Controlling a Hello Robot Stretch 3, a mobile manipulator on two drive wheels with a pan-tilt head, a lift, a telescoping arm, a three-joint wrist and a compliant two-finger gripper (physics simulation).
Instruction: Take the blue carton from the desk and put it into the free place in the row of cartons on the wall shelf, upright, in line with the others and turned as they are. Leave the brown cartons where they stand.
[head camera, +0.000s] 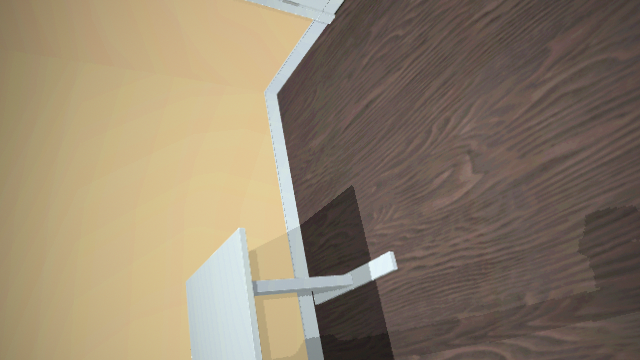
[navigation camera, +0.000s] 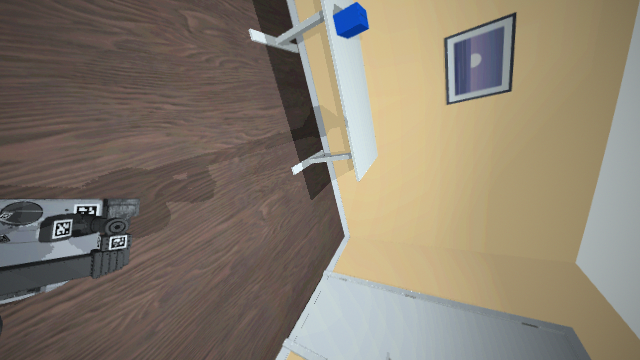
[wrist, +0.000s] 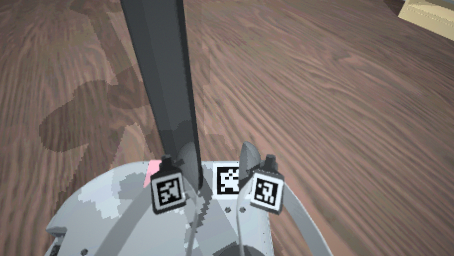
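Where they show: robot's base, origin of the base link: (navigation camera: 24, 212).
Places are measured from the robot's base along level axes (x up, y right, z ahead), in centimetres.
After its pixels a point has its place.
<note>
The blue carton (navigation camera: 351, 21) @(x 84.2, y 109.1, z 125.6 cm) stands on the white desk (head camera: 217, 315) @(x 72.0, y 169.6, z 56.3 cm) (navigation camera: 364, 125) @(x 72.0, y 170.2, z 75.1 cm), near the top of the navigation view. The carton does not show in the head view, where part of the desk shows at the bottom. My gripper (wrist: 219, 159) @(x 30.3, y -6.7, z -2.0 cm) is open and empty in the wrist view, its two fingertips apart above the robot's own base. It is far from the desk and the carton. The wall shelf and the brown cartons do not show in these views.
A framed picture (navigation camera: 480, 60) @(x 165.6, y 187.9, z 117.5 cm) hangs on the wall above the desk. A grey-white door (navigation camera: 430, 330) @(x 119.4, y 188.2, z -106.6 cm) is at the bottom of the navigation view. The dark mast (wrist: 160, 65) rises beside the gripper. A pale wooden piece of furniture (wrist: 429, 16) shows at the wrist view's top right.
</note>
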